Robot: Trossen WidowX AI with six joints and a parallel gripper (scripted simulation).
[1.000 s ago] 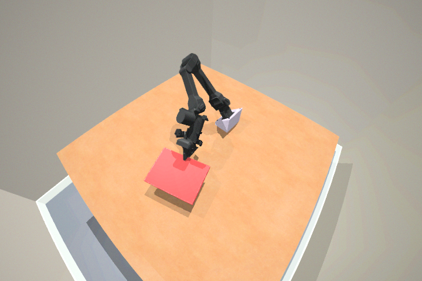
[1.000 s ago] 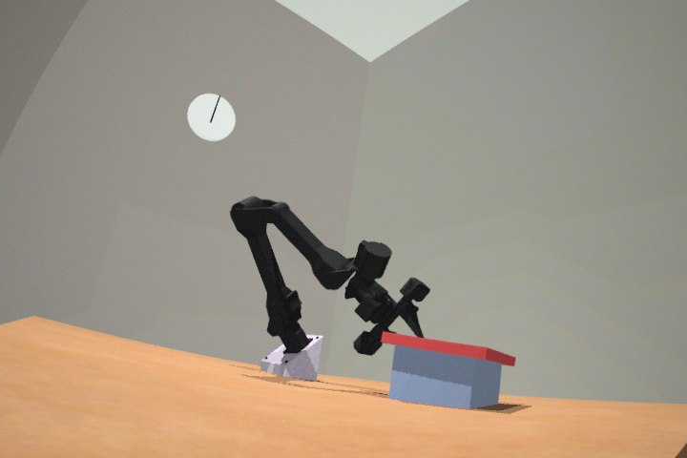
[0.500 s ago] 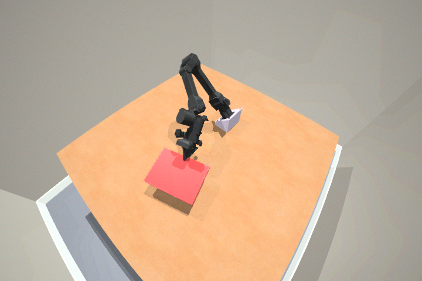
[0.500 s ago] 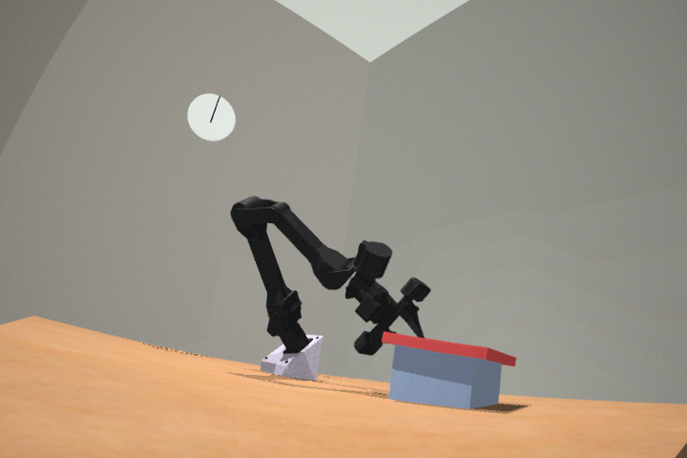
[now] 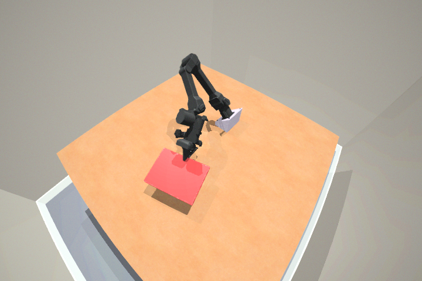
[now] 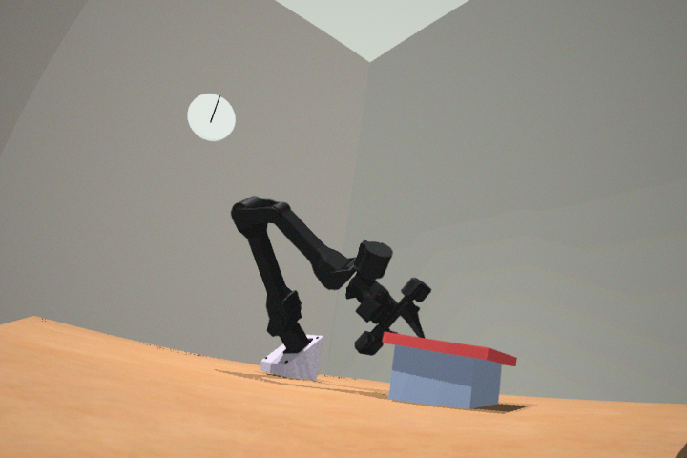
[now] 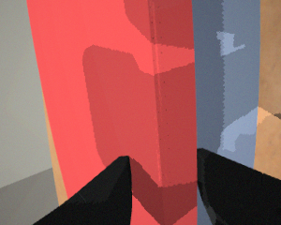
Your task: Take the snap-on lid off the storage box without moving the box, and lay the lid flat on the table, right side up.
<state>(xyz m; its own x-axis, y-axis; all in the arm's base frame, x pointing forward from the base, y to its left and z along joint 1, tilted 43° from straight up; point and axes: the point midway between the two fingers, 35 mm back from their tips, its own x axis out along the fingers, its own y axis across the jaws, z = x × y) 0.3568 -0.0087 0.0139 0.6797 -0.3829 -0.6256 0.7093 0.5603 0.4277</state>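
My gripper tip is now 80 mm short of the red lid and 10 mm to the right of it. Also, from my gripper tip: blue-grey storage box: 70 mm ahead, 50 mm below, 10 mm to the left.
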